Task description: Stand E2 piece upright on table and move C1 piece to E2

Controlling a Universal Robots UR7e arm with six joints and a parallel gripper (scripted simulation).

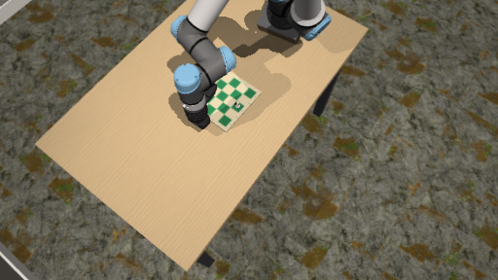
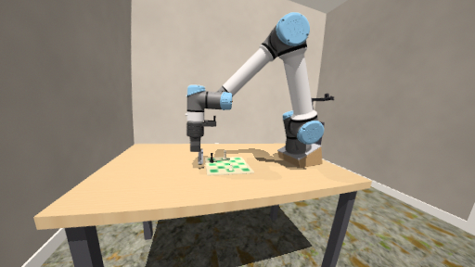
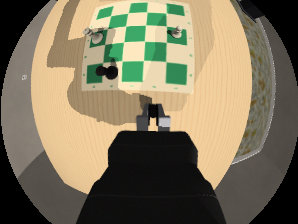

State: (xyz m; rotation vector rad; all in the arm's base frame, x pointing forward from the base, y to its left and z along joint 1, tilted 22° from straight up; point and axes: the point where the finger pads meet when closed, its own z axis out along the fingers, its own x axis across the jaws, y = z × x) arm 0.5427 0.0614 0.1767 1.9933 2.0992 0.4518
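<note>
Now: the small pale piece 140 mm behind my hand, 30 mm to the left of it and 30 mm below it. Round my hand: chessboard 140 mm behind, 50 mm below, 40 mm to the right; small black piece 10 mm below.
</note>
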